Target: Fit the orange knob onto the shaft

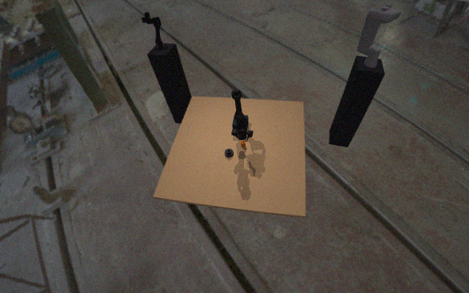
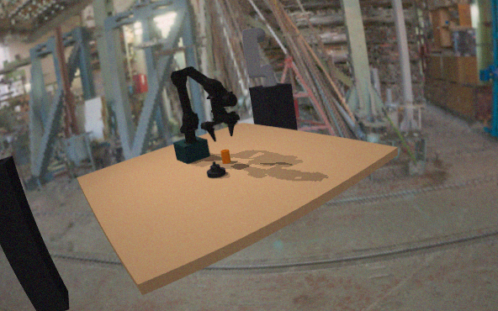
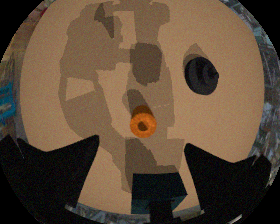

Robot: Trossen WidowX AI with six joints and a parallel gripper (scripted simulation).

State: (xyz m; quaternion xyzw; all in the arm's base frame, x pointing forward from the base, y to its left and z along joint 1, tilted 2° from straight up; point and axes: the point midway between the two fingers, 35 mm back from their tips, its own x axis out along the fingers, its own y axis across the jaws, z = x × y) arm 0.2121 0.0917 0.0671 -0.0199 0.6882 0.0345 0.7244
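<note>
Right now my gripper tip is 90 mm above the orange knob. Also, from my gripper tip: pedestal (110 mm ahead, 110 mm to the right, 90 mm below).
</note>
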